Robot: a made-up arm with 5 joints.
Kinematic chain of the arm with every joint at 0, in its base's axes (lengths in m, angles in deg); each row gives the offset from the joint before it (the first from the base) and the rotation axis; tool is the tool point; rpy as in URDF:
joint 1: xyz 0.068 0 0.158 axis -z
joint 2: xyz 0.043 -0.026 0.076 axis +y
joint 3: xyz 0.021 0 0.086 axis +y
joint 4: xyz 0.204 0 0.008 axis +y
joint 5: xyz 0.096 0.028 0 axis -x
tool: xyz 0 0 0 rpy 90 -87.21 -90
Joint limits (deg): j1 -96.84..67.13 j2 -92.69..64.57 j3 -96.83..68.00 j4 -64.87..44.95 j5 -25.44..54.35
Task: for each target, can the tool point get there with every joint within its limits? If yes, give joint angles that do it. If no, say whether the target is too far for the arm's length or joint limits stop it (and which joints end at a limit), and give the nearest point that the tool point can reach.
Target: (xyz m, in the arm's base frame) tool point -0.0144 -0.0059 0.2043
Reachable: no: joint limits stop it (at a limit: joint 2, joint 3, joint 4) | nearest point -0.0301 -0.0070 0.0922 | short by 0.113 m
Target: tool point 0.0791 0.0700 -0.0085
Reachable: yes | joints -79.40 44.98 47.79 25.81 34.73
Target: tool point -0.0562 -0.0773 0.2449
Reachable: no: joint limits stop it (at a limit: joint 3, joint 4) | nearest point -0.1784 -0.1534 0.2532 | short by 0.144 m
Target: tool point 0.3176 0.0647 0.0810
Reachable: yes | joints -14.08 11.37 52.22 -29.38 23.16
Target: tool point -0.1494 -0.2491 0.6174
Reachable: no: too far | nearest point -0.0821 -0.1720 0.5124 | short by 0.147 m
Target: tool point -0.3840 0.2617 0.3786
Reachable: no: too far | nearest point -0.2207 0.1671 0.3303 | short by 0.195 m
